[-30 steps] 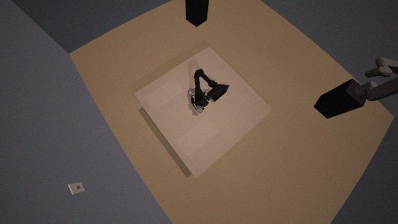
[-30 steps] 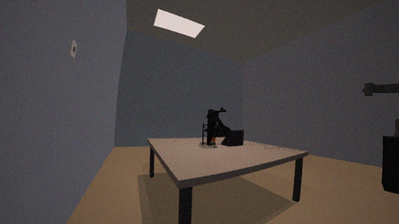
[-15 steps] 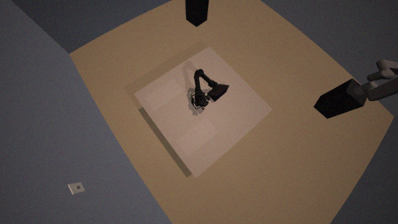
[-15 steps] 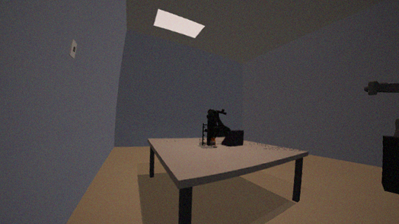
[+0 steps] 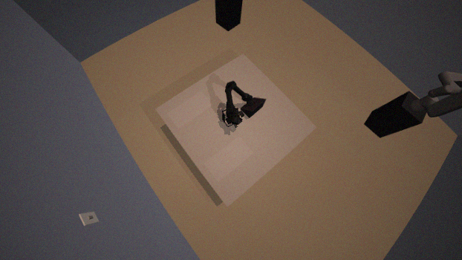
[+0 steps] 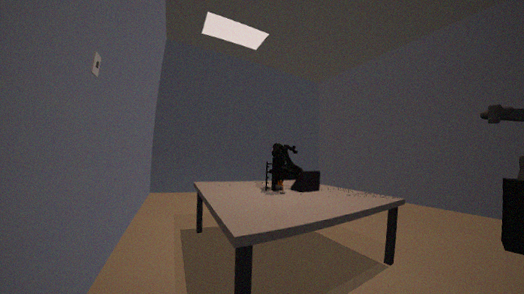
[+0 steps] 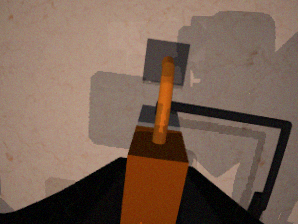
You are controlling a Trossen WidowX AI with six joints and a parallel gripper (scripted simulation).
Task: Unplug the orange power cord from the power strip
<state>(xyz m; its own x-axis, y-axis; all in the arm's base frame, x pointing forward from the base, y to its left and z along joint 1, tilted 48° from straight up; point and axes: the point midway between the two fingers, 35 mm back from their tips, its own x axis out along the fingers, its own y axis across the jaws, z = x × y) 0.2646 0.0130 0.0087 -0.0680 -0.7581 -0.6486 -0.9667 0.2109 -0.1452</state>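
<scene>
Now: the orange plug 30 mm to the right of my gripper tip.
</scene>
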